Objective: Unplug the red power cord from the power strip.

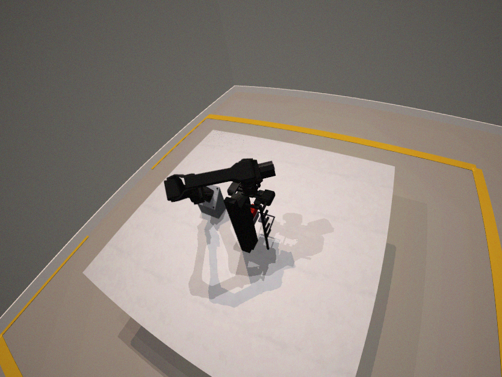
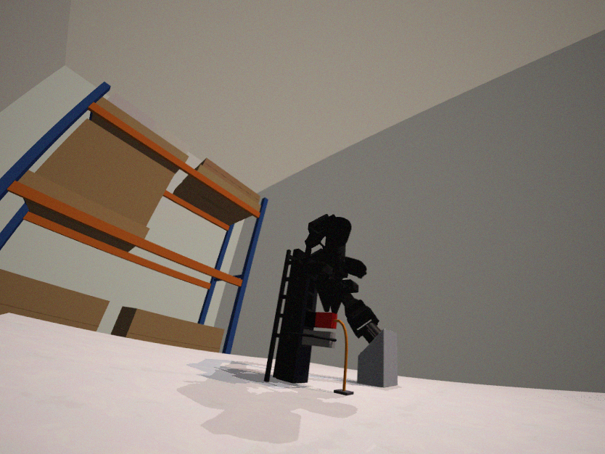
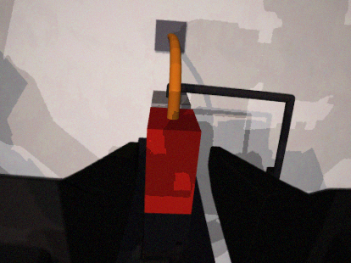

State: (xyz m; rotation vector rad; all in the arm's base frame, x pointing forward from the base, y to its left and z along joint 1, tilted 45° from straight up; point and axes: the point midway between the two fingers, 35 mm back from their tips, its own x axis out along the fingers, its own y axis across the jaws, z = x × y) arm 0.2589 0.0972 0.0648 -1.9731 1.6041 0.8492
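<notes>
Now: gripper tip 3 cm to the left of the red plug, 1 cm short of it and 1 cm above it. The rest, counted from my gripper tip: anchor cleat: 16 cm below, 5 cm to the left, 1 cm behind.
</notes>
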